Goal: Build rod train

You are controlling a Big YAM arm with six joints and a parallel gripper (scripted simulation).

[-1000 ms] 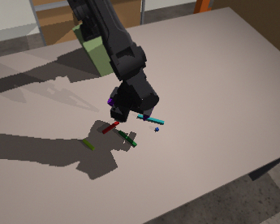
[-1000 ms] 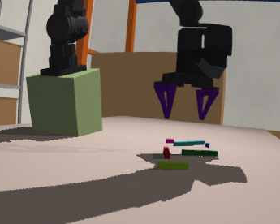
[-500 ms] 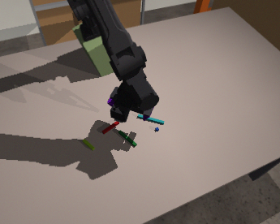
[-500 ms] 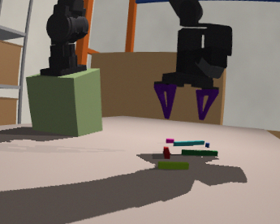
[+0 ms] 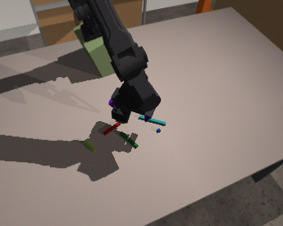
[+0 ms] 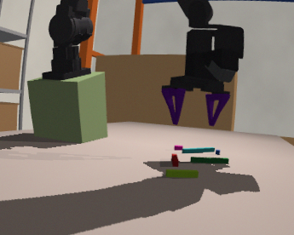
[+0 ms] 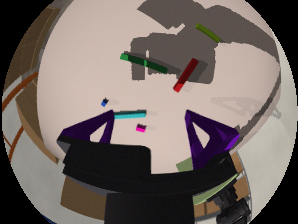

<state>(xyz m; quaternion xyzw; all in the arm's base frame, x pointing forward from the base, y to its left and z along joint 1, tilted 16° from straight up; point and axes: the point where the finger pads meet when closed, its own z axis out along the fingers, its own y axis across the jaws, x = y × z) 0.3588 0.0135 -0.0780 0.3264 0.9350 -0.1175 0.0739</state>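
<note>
Right now my hand is 6 cm past the magenta rod, 7 cm to the right of it and 7 cm above it. Also, from my hand: red rod: 1 cm behind, 7 cm to the right, 7 cm below; turquoise rod: 8 cm to the left, 7 cm below; green rod: 5 cm ahead, 3 cm to the right, 7 cm below.
</note>
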